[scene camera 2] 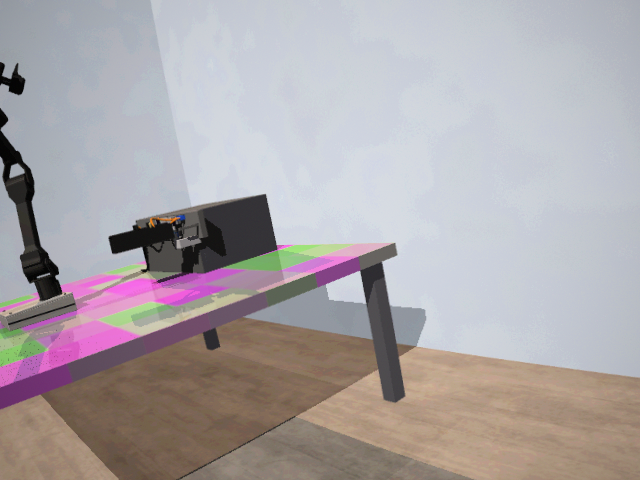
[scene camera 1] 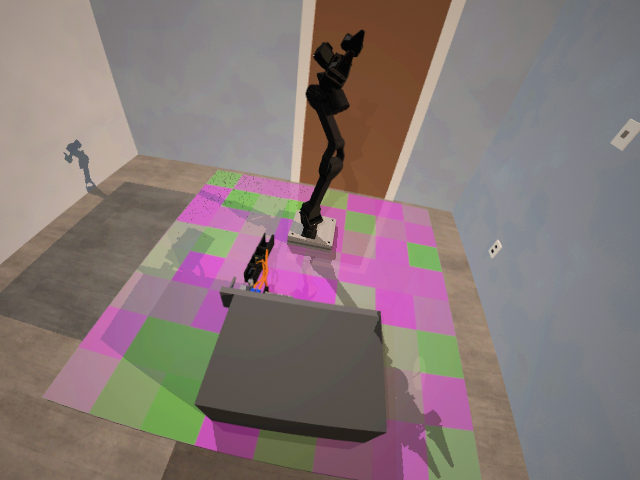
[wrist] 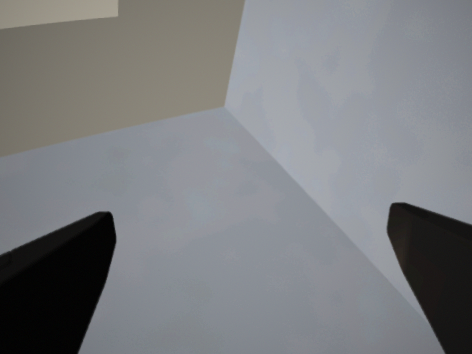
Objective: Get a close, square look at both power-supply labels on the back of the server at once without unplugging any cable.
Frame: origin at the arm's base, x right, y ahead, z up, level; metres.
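Seen in the pictures: gripper, fingertip midpoint: (scene camera 2: 4, 59) (scene camera 1: 358, 40) (wrist: 252, 222); arm's base, link origin: (scene camera 2: 50, 297) (scene camera 1: 309, 233).
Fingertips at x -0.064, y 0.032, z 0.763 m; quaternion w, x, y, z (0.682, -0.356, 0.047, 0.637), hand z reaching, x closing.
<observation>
Offsets run from my fingertips to a thing's top centre. "*": to the spot under its first point.
The server (scene camera 1: 305, 361) (scene camera 2: 240, 232) is a big dark grey box on the table. Its side with the cables faces the arm's base. Orange cables {* dz -0.643, dx +0.163, dy +0.302 m} (scene camera 1: 265, 267) (scene camera 2: 164, 220) and a blue connector {dz -0.611, dx +0.165, dy +0.429 m} (scene camera 1: 254, 290) (scene camera 2: 180, 217) show at one end of that side, beside a long black part {* dz -0.649, dx +0.214, dy +0.244 m} (scene camera 2: 139, 239) that sticks out from it. The power-supply labels cannot be made out in any view. My gripper (scene camera 1: 341, 45) (scene camera 2: 9, 73) (wrist: 252, 222) is open, with nothing between its fingers. It is high above the arm's base, well away from the server, and the wrist view shows walls and ceiling.
The table (scene camera 1: 444, 351) (scene camera 2: 336, 274) has a pink and green checkered top. The arm's light base plate (scene camera 1: 315, 242) (scene camera 2: 43, 311) stands on it, across from the cabled side. A brown door (scene camera 1: 377, 77) is behind the arm, with blue-grey walls around.
</observation>
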